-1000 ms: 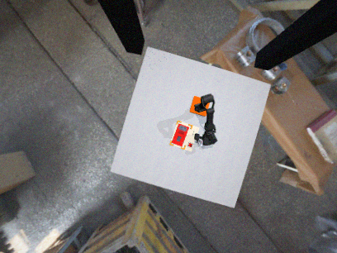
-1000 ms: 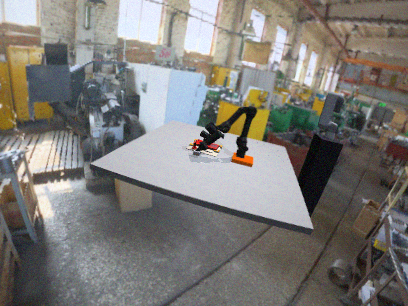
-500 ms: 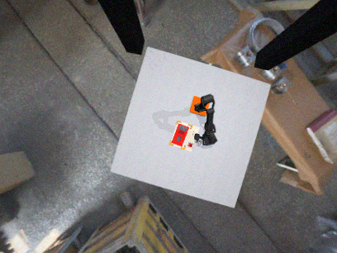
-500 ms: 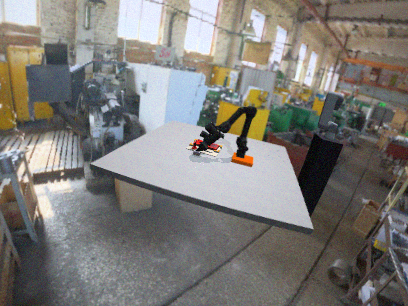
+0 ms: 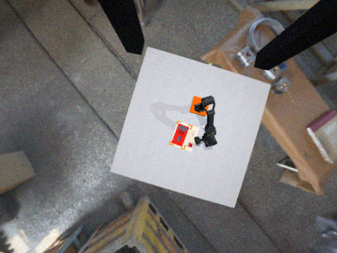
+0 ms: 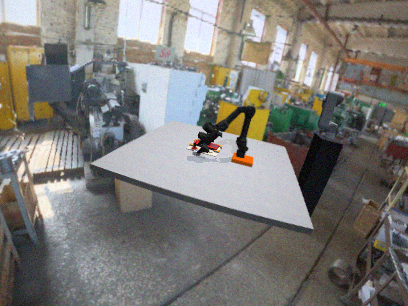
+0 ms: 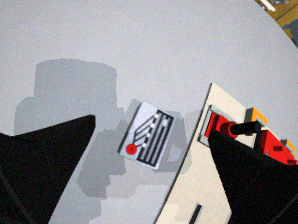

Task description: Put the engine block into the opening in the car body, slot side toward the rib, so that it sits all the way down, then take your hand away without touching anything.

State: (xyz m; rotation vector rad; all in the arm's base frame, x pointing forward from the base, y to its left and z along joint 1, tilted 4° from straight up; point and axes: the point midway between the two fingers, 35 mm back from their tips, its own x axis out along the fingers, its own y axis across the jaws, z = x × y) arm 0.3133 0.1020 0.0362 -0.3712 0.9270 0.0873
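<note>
My gripper tip is now 30 mm above the engine block and 10 mm to the left of it.
</note>
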